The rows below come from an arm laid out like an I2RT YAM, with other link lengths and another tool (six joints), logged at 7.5 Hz.
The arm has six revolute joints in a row. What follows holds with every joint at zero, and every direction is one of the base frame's. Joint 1 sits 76.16 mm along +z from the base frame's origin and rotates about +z. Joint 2 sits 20 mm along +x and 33.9 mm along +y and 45.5 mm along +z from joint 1 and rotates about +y. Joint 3 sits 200.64 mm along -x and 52.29 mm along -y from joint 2 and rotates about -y. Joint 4 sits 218.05 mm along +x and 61.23 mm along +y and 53.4 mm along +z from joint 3 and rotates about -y. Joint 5 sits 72.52 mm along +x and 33.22 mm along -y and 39.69 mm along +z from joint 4 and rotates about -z. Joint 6 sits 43.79 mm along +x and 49.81 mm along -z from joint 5 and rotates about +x. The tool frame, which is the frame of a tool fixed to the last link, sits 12 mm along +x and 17 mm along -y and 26 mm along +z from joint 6; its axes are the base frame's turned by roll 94.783, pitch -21.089 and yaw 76.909 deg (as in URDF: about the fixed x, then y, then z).
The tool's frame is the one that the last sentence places.
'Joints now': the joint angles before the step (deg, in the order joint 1, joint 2, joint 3, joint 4, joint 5, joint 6). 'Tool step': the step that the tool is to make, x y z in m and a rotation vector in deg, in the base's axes. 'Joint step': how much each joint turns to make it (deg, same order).
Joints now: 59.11 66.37 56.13 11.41 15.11 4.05
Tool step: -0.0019 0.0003 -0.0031 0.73 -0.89 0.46
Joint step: 0.30 -0.27 -1.64 2.56 -0.18 -0.40
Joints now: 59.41 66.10 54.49 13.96 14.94 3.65
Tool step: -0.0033 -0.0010 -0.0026 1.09 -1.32 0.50
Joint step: 0.40 -0.72 -2.12 3.16 -0.13 -0.60
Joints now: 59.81 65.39 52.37 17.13 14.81 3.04
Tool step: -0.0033 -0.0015 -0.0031 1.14 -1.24 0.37
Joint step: 0.38 -0.75 -2.23 3.22 -0.03 -0.52
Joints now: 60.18 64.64 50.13 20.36 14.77 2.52
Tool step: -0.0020 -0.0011 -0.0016 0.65 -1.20 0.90
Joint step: 0.02 -0.56 -1.52 2.28 -0.96 -0.63
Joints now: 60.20 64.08 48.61 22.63 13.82 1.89
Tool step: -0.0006 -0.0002 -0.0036 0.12 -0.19 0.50
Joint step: -0.01 -0.15 -1.14 1.19 -0.52 -0.04
